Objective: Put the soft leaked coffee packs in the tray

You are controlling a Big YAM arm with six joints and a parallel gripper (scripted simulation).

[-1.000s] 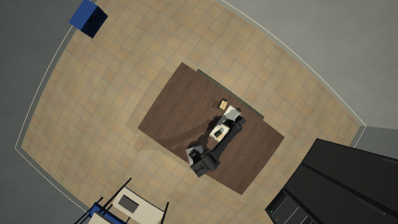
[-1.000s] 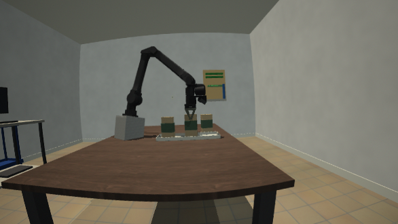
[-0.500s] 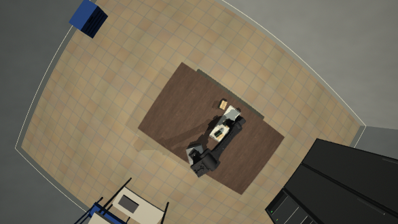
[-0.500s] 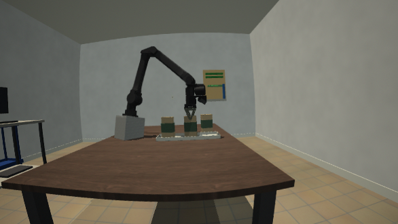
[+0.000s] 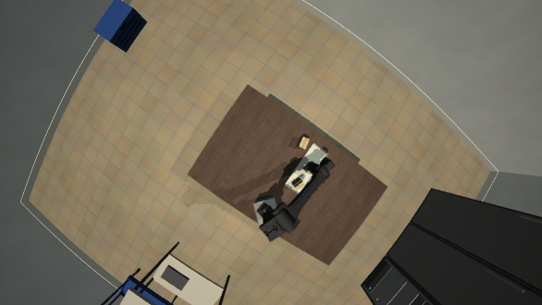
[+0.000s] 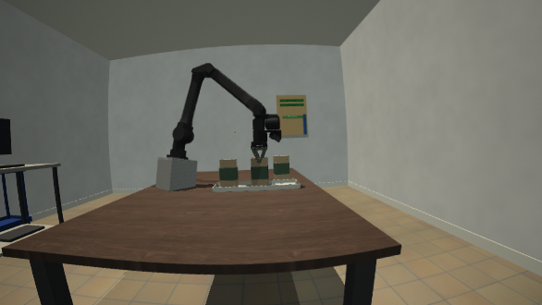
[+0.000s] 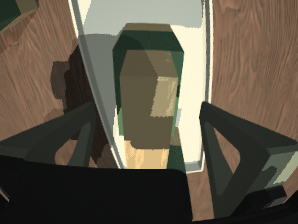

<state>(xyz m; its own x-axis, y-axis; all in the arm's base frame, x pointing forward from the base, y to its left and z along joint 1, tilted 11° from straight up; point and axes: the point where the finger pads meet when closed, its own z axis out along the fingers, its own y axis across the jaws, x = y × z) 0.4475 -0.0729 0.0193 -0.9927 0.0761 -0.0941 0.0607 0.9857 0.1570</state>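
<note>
The white tray lies 12 cm below my hand and 2 cm behind it.
</note>
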